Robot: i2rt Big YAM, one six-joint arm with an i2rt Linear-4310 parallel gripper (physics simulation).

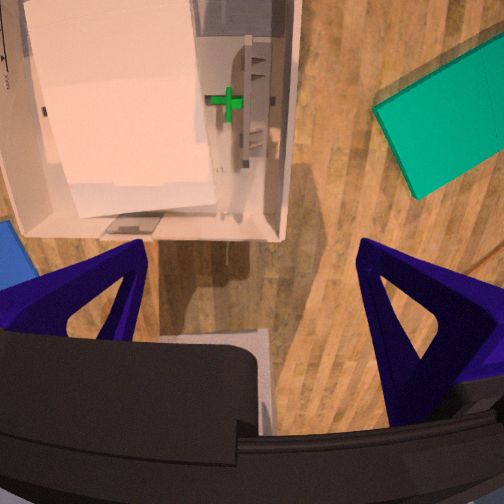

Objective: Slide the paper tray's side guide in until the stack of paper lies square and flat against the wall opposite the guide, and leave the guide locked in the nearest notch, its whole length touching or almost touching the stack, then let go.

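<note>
The white paper tray (pixel 150 120) lies at the upper left on the wooden table. A stack of pale paper (pixel 120 107) sits in it, skewed slightly clockwise, its lower right corner nearer the guide. The grey side guide (pixel 255 102) stands near the tray's right wall, with a green cross-shaped tab (pixel 227 102) on its left side. A gap separates guide and stack. My gripper (pixel 250 245) is open and empty, its purple fingers spread wide above the table just in front of the tray's near wall, apart from the guide.
A teal flat slab (pixel 445 115) lies at the upper right on the table. A blue object (pixel 15 255) shows at the left edge. A grey block (pixel 255 350) sits below the gripper's body.
</note>
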